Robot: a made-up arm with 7 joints.
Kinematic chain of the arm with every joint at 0, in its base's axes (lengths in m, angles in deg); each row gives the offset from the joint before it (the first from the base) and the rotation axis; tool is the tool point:
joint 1: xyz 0 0 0.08 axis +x
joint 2: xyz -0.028 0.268 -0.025 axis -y
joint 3: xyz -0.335 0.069 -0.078 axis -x
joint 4: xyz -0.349 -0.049 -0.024 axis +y
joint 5: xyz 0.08 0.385 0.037 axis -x
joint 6: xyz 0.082 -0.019 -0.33 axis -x
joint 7: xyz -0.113 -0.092 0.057 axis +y
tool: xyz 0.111 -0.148 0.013
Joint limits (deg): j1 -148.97..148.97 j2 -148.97..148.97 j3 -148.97..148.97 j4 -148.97..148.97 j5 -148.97..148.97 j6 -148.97..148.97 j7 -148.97..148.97
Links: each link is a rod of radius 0.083 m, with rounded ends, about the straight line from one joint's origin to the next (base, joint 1, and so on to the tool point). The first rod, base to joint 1, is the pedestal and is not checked.
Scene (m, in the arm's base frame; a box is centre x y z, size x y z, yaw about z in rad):
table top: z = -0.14
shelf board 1: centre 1.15 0.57 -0 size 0.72 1.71 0.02 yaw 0.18
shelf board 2: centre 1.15 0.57 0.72 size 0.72 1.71 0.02 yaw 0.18
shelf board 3: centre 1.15 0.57 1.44 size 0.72 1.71 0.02 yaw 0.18
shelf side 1: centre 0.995 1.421 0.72 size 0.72 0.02 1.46 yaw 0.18
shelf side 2: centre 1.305 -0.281 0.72 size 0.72 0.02 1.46 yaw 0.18
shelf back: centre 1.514 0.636 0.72 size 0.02 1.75 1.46 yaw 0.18
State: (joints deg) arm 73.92 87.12 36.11 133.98 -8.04 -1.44 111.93
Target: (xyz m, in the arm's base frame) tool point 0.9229 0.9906 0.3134
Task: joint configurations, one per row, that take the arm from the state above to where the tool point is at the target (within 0.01 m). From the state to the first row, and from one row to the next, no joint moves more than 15 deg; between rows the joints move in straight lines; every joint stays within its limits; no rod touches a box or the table.
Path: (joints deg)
1: 69.55 100.00 41.49 126.15 -16.81 -9.04 109.37
2: 65.18 112.87 46.87 118.32 -25.59 -16.64 106.81
3: 60.81 125.75 52.25 110.50 -34.36 -24.24 104.24

